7 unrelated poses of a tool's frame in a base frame.
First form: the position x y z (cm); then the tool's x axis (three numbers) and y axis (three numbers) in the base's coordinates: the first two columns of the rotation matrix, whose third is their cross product.
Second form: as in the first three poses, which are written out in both.
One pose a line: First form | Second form
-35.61 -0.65 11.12 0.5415 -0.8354 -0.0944 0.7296 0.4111 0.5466 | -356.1 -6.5 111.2 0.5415 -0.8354 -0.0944 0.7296 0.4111 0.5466
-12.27 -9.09 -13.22 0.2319 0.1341 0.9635 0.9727 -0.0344 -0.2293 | -122.7 -90.9 -132.2 0.2319 0.1341 0.9635 0.9727 -0.0344 -0.2293
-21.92 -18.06 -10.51 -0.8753 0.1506 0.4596 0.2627 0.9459 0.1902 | -219.2 -180.6 -105.1 -0.8753 0.1506 0.4596 0.2627 0.9459 0.1902
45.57 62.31 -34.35 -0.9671 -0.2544 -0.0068 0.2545 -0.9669 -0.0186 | 455.7 623.1 -343.5 -0.9671 -0.2544 -0.0068 0.2545 -0.9669 -0.0186
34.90 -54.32 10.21 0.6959 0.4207 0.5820 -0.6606 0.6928 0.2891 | 349.0 -543.2 102.1 0.6959 0.4207 0.5820 -0.6606 0.6928 0.2891
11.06 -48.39 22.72 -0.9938 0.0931 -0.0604 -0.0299 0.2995 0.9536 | 110.6 -483.9 227.2 -0.9938 0.0931 -0.0604 -0.0299 0.2995 0.9536
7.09 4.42 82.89 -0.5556 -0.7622 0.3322 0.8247 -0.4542 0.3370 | 70.9 44.2 828.9 -0.5556 -0.7622 0.3322 0.8247 -0.4542 0.3370
